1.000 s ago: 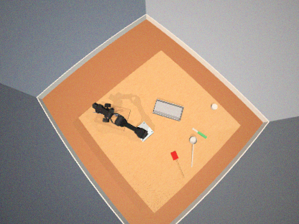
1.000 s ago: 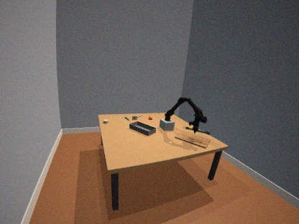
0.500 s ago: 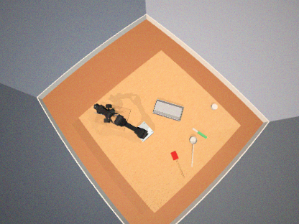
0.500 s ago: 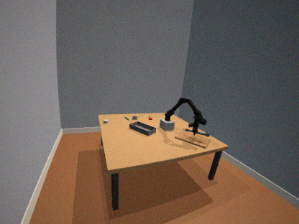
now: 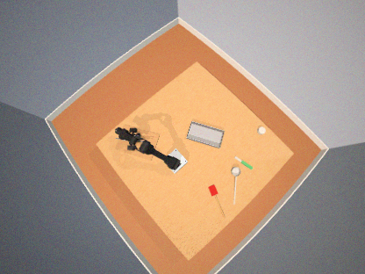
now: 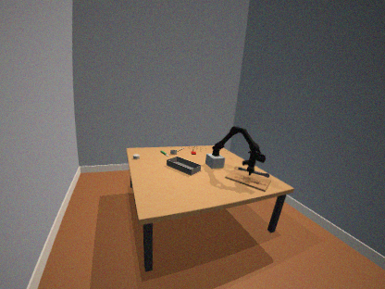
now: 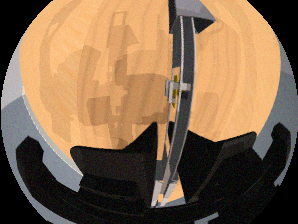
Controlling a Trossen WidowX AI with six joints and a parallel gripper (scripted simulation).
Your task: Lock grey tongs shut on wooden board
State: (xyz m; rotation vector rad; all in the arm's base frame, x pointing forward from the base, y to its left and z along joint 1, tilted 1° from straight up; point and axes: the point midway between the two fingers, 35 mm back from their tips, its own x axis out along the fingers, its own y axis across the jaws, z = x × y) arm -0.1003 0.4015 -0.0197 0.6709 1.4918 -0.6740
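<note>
Now: gripper tip 40 mm above the wooden board. Round my gripper tip: white cup: 840 mm ahead, 760 mm to the right, 30 mm below; then red-headed tool: 840 mm to the right, 120 mm ahead, 40 mm below; then grey roasting tin: 460 mm ahead, 410 mm to the right, 20 mm below.
</note>
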